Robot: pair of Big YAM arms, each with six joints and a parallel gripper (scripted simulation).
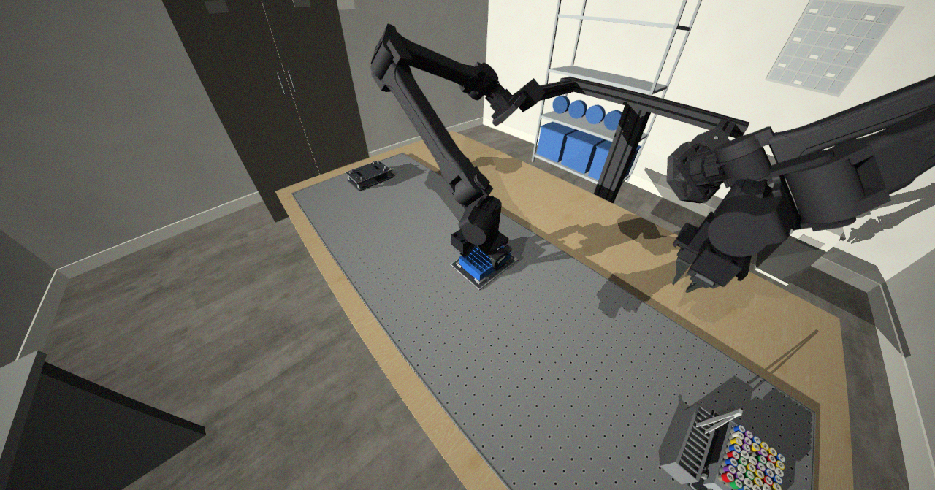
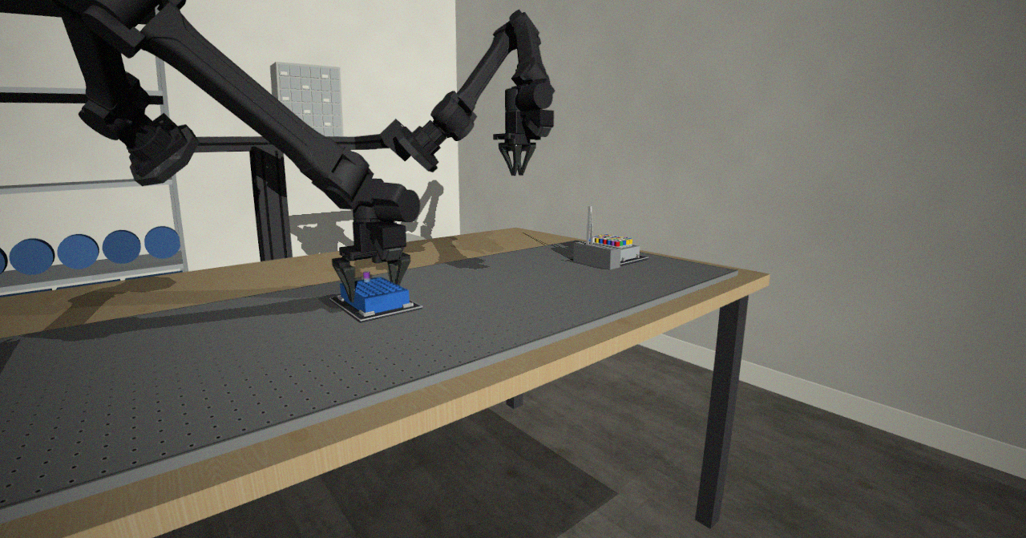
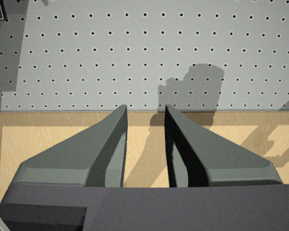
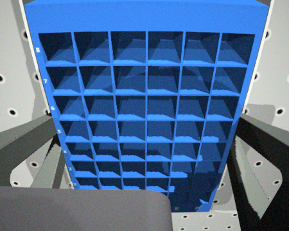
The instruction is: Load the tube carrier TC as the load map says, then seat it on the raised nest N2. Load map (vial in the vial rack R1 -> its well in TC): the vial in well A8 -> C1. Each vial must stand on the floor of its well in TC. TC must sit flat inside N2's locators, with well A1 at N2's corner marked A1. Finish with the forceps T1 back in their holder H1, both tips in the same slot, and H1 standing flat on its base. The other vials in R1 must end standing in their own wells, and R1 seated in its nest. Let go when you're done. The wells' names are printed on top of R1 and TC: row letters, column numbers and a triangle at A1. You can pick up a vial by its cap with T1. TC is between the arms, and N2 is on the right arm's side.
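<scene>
Right now my right hand is right at the blue tube carrier TC. Also, from my right hand: grey slotted holder H1: 60 mm ahead, 580 mm to the left, 10 mm below; purple-capped vial: 50 mm behind, 10 mm to the left, 10 mm above; raised nest N2: 20 mm ahead, 670 mm to the right, 10 mm above.
</scene>
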